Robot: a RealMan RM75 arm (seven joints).
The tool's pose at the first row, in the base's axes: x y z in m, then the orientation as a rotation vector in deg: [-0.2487 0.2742 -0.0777 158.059 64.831 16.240]
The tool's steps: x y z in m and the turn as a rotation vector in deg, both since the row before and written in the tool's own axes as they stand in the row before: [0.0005 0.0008 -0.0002 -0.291 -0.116 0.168]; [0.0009 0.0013 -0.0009 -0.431 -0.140 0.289]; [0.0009 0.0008 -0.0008 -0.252 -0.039 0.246]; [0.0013 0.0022 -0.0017 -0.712 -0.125 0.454]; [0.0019 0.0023 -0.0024 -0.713 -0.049 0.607]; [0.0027 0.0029 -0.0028 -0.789 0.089 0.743]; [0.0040 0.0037 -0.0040 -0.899 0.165 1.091]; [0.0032 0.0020 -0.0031 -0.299 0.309 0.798]
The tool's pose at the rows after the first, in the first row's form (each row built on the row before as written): [-0.2479 0.2740 -0.0773 157.895 64.446 16.238]; [-0.2466 0.2738 -0.0760 157.682 63.831 16.285]; [-0.2456 0.2739 -0.0749 157.612 63.379 16.382]; [-0.2436 0.2734 -0.0726 157.256 62.424 16.602]; [-0.2413 0.2733 -0.0695 157.000 61.286 16.948]; [-0.2382 0.2733 -0.0658 156.771 59.970 17.537]; [-0.2340 0.2737 -0.0605 156.649 58.164 18.328]; [-0.2312 0.2747 -0.0566 156.887 57.046 19.016]
